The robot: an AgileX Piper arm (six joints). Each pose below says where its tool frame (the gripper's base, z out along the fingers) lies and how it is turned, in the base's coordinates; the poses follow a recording.
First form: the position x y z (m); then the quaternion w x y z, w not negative.
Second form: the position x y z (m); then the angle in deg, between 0 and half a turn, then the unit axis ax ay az. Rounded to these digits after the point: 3 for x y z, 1 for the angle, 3 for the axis.
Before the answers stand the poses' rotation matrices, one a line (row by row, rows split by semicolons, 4 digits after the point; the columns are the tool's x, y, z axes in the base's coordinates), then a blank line. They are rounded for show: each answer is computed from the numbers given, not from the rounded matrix.
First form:
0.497, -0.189, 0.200, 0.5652, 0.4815, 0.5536, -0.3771
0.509, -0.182, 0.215, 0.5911, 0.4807, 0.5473, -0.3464
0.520, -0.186, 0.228, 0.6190, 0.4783, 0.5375, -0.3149
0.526, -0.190, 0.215, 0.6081, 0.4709, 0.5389, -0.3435
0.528, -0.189, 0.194, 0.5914, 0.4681, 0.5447, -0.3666
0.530, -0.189, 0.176, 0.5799, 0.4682, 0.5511, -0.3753
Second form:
0.1026 0.9594 0.2626; 0.1068 0.2519 -0.9618; -0.9890 0.1268 -0.0767
0.1609 0.9357 0.3140; 0.1167 0.2979 -0.9475; -0.9800 0.1891 -0.0612
0.2239 0.9040 0.3642; 0.1243 0.3441 -0.9307; -0.9667 0.2536 -0.0354
0.1831 0.9254 0.3319; 0.0898 0.3205 -0.9430; -0.9790 0.2025 -0.0244
0.1378 0.9436 0.3011; 0.0763 0.2929 -0.9531; -0.9875 0.1543 -0.0317
0.1109 0.9513 0.2877; 0.0808 0.2799 -0.9566; -0.9905 0.1294 -0.0458

0.497, -0.189, 0.200, 111.2, 0.584, 0.671, -0.457
0.509, -0.182, 0.215, 107.5, 0.596, 0.679, -0.429
0.520, -0.186, 0.228, 103.5, 0.609, 0.684, -0.401
0.526, -0.190, 0.215, 105.1, 0.593, 0.679, -0.433
0.528, -0.189, 0.194, 107.5, 0.581, 0.676, -0.455
0.530, -0.189, 0.176, 109.1, 0.575, 0.676, -0.461

